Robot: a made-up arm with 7 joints.
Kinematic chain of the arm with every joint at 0, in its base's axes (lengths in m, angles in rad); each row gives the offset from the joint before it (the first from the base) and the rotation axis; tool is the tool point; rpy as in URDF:
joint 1: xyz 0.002 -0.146 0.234 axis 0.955 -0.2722 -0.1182
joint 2: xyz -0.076 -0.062 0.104 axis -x
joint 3: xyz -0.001 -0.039 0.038 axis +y
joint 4: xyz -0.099 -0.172 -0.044 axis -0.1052 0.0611 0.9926
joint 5: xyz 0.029 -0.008 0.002 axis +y
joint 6: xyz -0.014 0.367 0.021 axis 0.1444 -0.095 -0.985
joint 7: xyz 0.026 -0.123 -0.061 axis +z
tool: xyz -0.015 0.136 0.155 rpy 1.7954 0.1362 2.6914
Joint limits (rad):
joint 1: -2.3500..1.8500
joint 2: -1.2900..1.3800
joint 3: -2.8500..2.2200
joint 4: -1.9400..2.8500
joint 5: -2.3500..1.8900
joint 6: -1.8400..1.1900
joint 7: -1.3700..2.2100
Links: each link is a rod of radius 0.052 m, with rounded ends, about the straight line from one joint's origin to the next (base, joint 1, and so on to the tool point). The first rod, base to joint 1, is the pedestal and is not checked.
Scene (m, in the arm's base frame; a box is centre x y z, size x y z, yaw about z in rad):
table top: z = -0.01
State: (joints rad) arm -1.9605 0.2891 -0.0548 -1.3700 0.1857 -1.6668 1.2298
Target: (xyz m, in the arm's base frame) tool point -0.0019 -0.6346 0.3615
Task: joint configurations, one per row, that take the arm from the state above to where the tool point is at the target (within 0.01 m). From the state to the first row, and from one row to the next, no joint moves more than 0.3 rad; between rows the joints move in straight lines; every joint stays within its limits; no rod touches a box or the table.
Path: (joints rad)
1: -1.7071 0.0524 -0.0962 -1.4840 0.2405 -1.6350 1.3035
2: -1.4537 -0.1843 -0.1377 -1.5980 0.2954 -1.6033 1.3771
3: -1.2003 -0.4211 -0.1791 -1.7120 0.3502 -1.5715 1.4508
4: -0.9469 -0.6578 -0.2206 -1.8260 0.4051 -1.5398 1.5245
5: -0.6935 -0.8945 -0.2620 -1.9400 0.4599 -1.5080 1.5981

